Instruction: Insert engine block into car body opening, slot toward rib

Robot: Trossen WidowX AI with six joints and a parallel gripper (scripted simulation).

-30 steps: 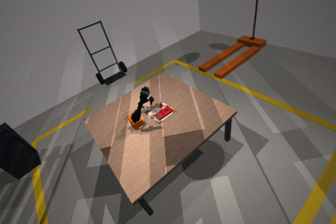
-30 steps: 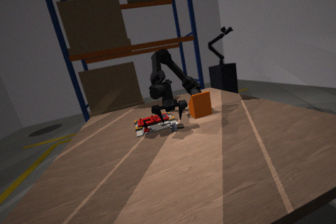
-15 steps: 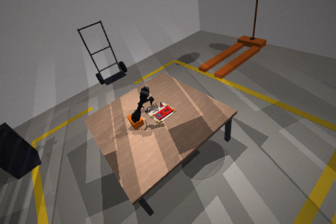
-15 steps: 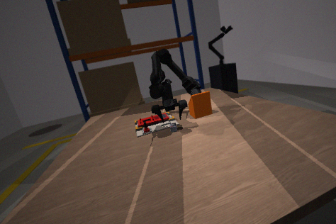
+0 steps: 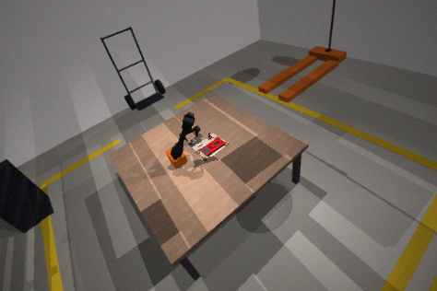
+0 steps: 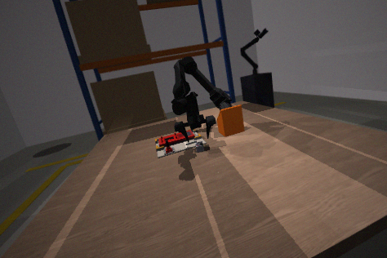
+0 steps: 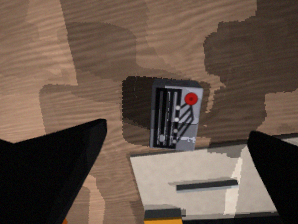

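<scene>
My gripper tip is 40 mm above the engine block and 10 mm past it.
</scene>
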